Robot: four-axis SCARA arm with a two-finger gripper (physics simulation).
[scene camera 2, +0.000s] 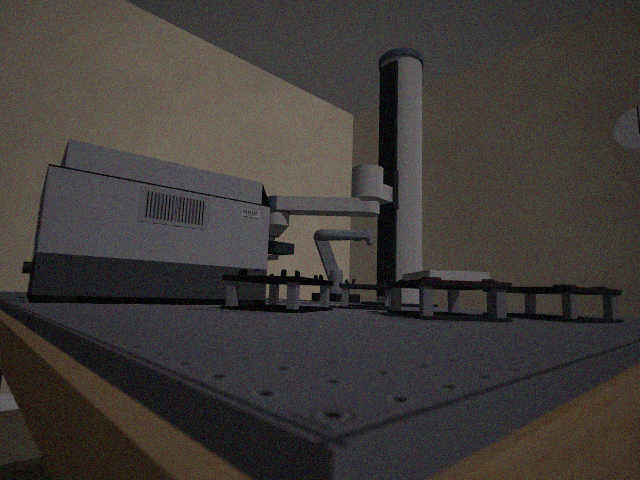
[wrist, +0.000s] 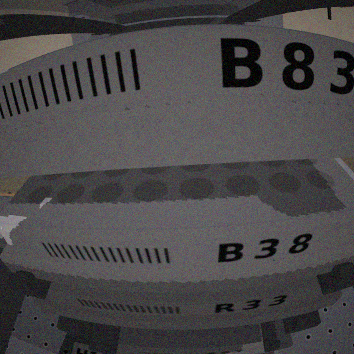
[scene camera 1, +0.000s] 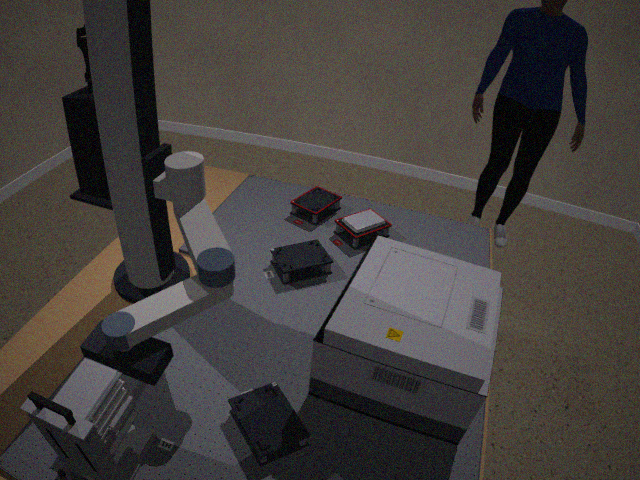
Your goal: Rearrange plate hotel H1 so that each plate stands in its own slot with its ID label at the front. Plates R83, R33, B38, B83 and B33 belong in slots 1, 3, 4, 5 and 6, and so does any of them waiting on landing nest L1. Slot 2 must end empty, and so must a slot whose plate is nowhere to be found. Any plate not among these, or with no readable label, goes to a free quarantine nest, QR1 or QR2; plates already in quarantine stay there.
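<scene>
Hotel H1 (scene camera 1: pixel 82 384) stands at the front left in scene view 1. My gripper (scene camera 1: pixel 124 364) (scene camera 2: pixel 281 249) (wrist: pixel 175 21) is at its opening, shut on plate B83 (wrist: pixel 175 125), whose label faces the wrist camera. Plate B38 (wrist: pixel 195 252) and plate R33 (wrist: pixel 200 306) lie below it, labels facing out. Whether B83 touches a shelf is hidden. A white plate (scene camera 1: pixel 364 220) (scene camera 2: pixel 457 275) sits on one red-rimmed quarantine nest (scene camera 1: pixel 356 238) (scene camera 2: pixel 498 304); the other quarantine nest (scene camera 1: pixel 316 200) (scene camera 2: pixel 584 290) is empty. Their labels are unreadable.
Two dark nests, one mid-table (scene camera 1: pixel 301 258) and one nearer the front (scene camera 1: pixel 268 421), hold no plate; their names are unreadable. A large white instrument (scene camera 1: pixel 408 289) (scene camera 2: pixel 155 180) stands at the right. The arm's column (scene camera 1: pixel 121 129) (scene camera 2: pixel 408 170) rises behind H1. A person (scene camera 1: pixel 537 67) stands beyond the table.
</scene>
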